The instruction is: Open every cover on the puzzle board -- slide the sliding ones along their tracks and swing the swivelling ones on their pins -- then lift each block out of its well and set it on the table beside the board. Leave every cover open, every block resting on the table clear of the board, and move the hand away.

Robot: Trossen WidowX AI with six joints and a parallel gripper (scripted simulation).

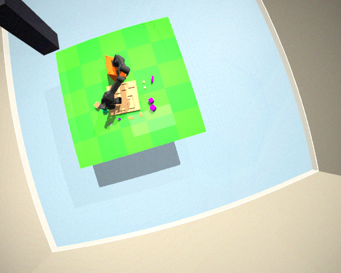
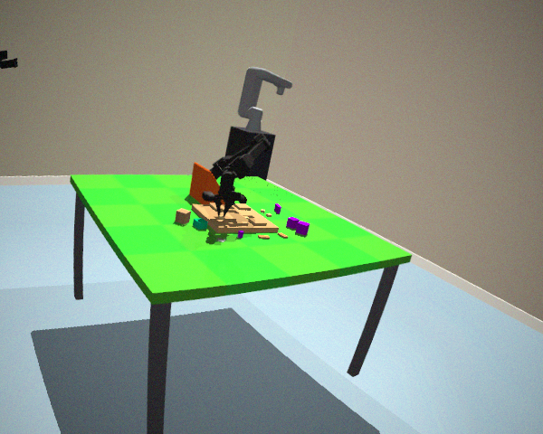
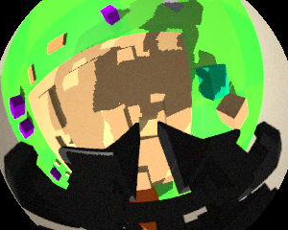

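My gripper tip is 3 cm past the tan puzzle board, 11 cm to the right of it and 1 cm above it. Also, from my gripper tip: teal block 3 cm ahead, 12 cm to the right, 2 cm below; then purple stick 13 cm behind, 41 cm to the left, 1 cm below; then tan cube 4 cm behind, 17 cm to the right, 1 cm below.
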